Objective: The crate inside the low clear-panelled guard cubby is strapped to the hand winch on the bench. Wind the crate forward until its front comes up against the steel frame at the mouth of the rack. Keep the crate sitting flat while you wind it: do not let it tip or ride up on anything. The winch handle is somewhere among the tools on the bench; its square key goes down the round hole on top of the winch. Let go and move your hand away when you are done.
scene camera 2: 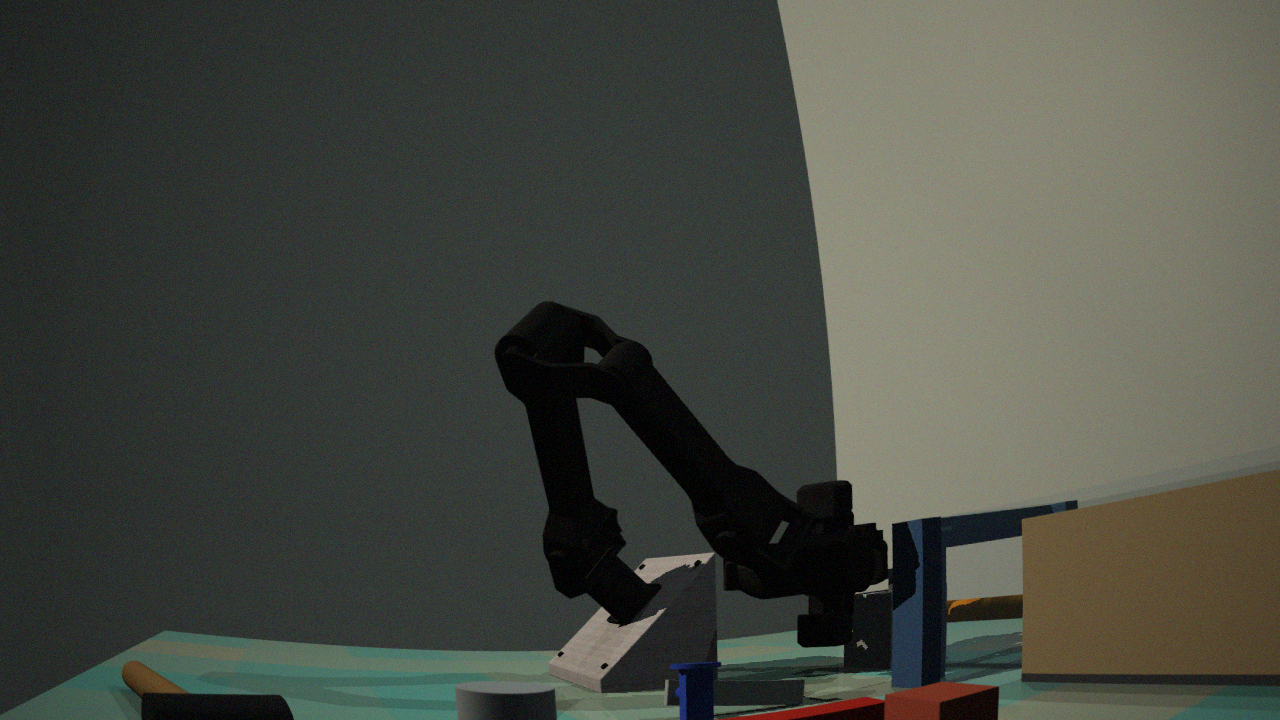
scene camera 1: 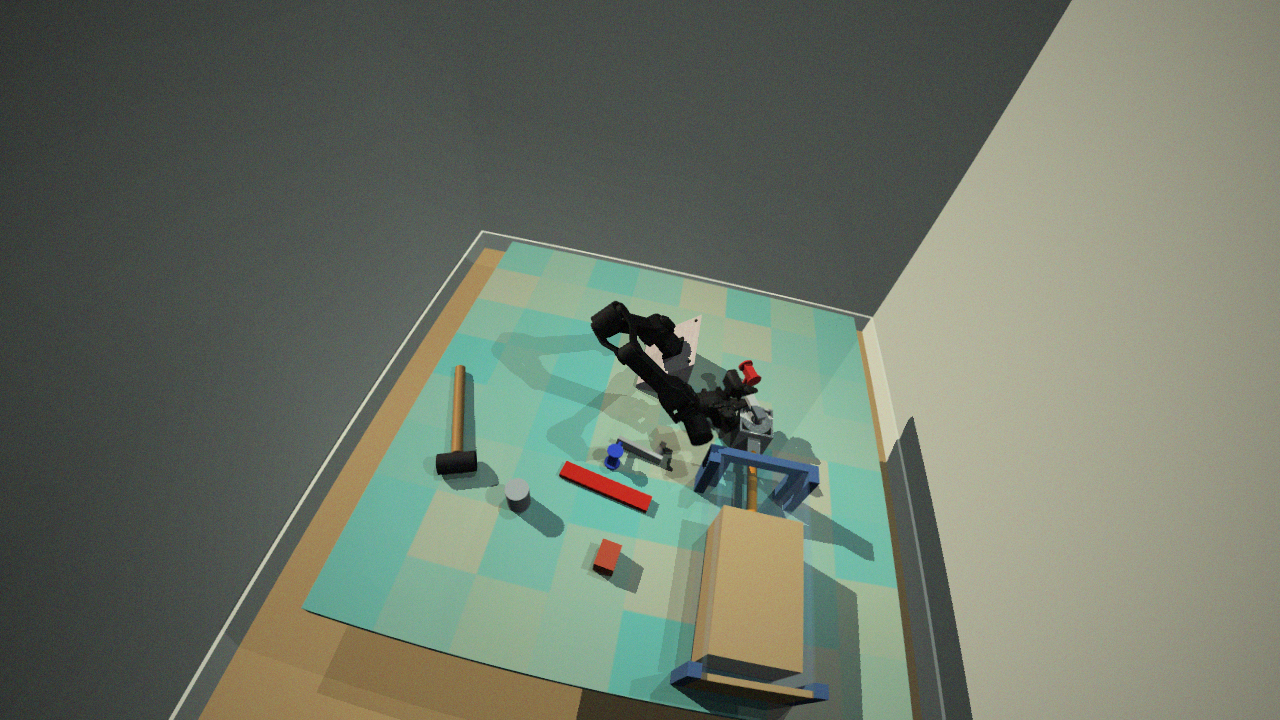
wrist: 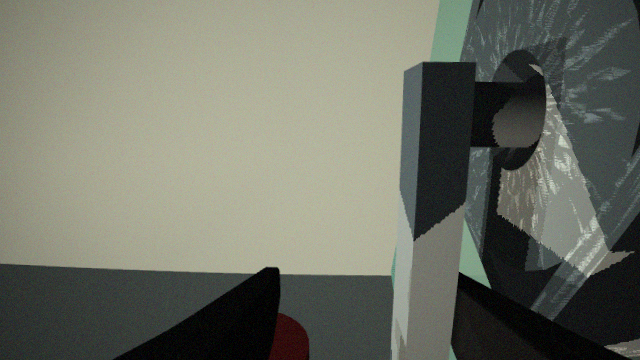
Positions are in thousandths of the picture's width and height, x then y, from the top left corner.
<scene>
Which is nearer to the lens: the blue-knobbed crank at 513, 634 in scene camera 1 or the red block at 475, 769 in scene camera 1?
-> The red block.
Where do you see a grey winch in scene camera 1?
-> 596, 599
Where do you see a grey winch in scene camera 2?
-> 681, 897
</scene>
